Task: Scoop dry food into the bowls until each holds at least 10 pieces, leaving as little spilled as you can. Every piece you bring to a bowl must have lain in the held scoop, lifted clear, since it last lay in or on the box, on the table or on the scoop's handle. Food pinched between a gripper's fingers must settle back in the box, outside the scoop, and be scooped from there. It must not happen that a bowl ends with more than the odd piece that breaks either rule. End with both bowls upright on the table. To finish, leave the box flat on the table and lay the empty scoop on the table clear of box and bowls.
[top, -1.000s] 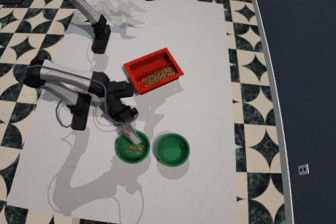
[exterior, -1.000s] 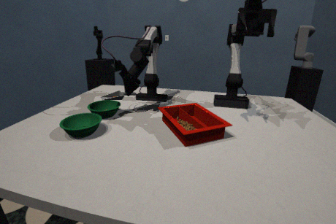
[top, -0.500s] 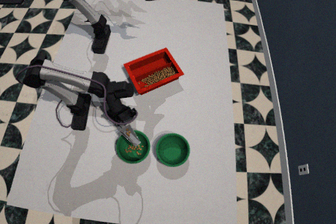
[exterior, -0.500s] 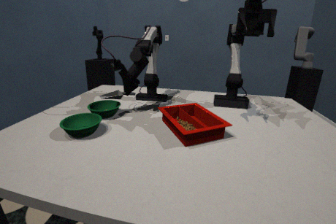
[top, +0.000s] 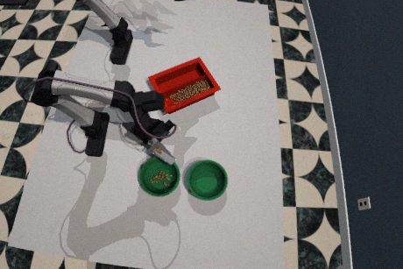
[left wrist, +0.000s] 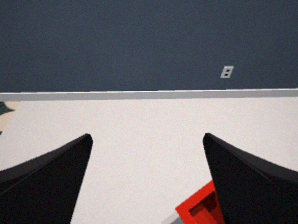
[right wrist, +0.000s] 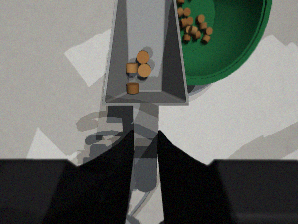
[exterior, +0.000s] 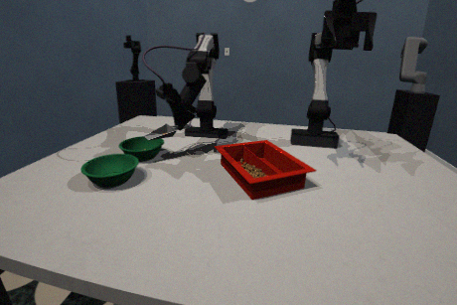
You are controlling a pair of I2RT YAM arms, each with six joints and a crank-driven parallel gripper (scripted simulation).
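My right gripper is now 40 mm short of the grey scoop, 20 mm to the left of it and 10 mm above it. The rest, counted from my right hand: red box: 110 mm ahead, 310 mm to the left, 60 mm below.
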